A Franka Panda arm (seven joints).
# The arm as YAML. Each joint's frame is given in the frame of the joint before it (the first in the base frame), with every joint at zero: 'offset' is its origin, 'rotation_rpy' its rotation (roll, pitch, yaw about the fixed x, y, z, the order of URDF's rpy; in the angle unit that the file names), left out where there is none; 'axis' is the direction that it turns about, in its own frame. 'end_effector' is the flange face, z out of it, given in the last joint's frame.
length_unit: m
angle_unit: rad
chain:
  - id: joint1
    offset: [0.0, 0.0, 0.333]
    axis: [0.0, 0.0, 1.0]
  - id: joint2
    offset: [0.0, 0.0, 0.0]
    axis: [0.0, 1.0, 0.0]
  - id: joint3
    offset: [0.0, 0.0, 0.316]
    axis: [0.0, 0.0, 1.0]
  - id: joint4
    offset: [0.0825, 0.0, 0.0]
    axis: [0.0, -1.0, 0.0]
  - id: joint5
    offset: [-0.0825, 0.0, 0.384]
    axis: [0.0, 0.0, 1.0]
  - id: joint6
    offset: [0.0, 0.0, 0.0]
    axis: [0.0, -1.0, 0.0]
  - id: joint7
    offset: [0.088, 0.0, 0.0]
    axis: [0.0, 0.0, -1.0]
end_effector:
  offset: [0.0, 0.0, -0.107]
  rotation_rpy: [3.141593, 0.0, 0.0]
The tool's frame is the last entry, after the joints.
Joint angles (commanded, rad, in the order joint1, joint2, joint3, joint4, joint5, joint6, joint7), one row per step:
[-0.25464, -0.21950, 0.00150, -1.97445, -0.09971, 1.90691, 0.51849]
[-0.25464, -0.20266, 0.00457, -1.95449, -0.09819, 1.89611, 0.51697]
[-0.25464, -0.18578, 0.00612, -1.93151, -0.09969, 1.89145, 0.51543]
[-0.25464, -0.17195, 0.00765, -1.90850, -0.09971, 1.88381, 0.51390]
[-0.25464, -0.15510, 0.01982, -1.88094, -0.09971, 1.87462, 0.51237]
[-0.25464, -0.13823, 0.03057, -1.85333, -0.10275, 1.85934, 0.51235]
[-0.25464, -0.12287, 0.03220, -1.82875, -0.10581, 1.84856, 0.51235]
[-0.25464, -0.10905, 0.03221, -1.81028, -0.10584, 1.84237, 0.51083]
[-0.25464, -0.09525, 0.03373, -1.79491, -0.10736, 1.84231, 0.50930]
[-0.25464, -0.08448, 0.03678, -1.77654, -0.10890, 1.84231, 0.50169]
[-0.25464, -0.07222, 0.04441, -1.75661, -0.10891, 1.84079, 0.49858]
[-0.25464, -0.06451, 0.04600, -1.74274, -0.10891, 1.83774, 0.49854]
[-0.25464, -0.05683, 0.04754, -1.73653, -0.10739, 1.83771, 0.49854]
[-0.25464, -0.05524, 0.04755, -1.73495, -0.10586, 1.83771, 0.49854]
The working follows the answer.
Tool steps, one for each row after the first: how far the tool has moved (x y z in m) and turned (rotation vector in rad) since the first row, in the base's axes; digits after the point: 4 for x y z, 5 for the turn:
[0.0050, 0.0004, 0.0002, 0.00240, 0.00741, 0.00318]
[0.0106, -0.0003, 0.0024, 0.00013, 0.00663, 0.00604]
[0.0151, -0.0007, 0.0058, -0.00076, 0.00538, 0.00832]
[0.0221, 0.0045, 0.0097, -0.00320, 0.00454, 0.02097]
[0.0281, 0.0088, 0.0129, -0.00641, 0.00993, 0.03059]
[0.0327, 0.0083, 0.0157, -0.00890, 0.01208, 0.03158]
[0.0367, 0.0072, 0.0168, -0.00841, 0.01366, 0.03249]
[0.0413, 0.0068, 0.0169, -0.01014, 0.01267, 0.03574]
[0.0455, 0.0075, 0.0200, -0.01427, 0.00662, 0.04645]
[0.0506, 0.0107, 0.0230, -0.01626, 0.00104, 0.05696]
[0.0532, 0.0109, 0.0252, -0.01681, -0.00206, 0.05827]
[0.0557, 0.0113, 0.0240, -0.01473, -0.00103, 0.05966]
[0.0562, 0.0114, 0.0239, -0.01318, -0.00140, 0.05951]

Tool pose at each row, in the base's axes (x y z in m, rotation vector in rad; rounded; the steps above come from the unrounded poses):
[0.4896, -0.1340, 0.5781, 2.84556, -1.11336, 0.25015]
[0.4947, -0.1336, 0.5783, 2.84820, -1.10863, 0.23845]
[0.5002, -0.1343, 0.5805, 2.84817, -1.10378, 0.24086]
[0.5048, -0.1347, 0.5839, 2.84905, -1.10043, 0.24326]
[0.5117, -0.1295, 0.5878, 2.85490, -1.08183, 0.24646]
[0.5177, -0.1252, 0.5909, 2.85689, -1.06599, 0.24081]
[0.5223, -0.1257, 0.5938, 2.85488, -1.06317, 0.23899]
[0.5263, -0.1268, 0.5948, 2.85555, -1.06181, 0.23652]
[0.5309, -0.1272, 0.5949, 2.85619, -1.05670, 0.23899]
[0.5351, -0.1265, 0.5981, 2.86017, -1.04099, 0.25040]
[0.5402, -0.1233, 0.6010, 2.86571, -1.02634, 0.26007]
[0.5428, -0.1230, 0.6033, 2.86659, -1.02481, 0.26489]
[0.5454, -0.1226, 0.6021, 2.86905, -1.02354, 0.26249]
[0.5459, -0.1226, 0.6020, 2.87040, -1.02447, 0.26227]

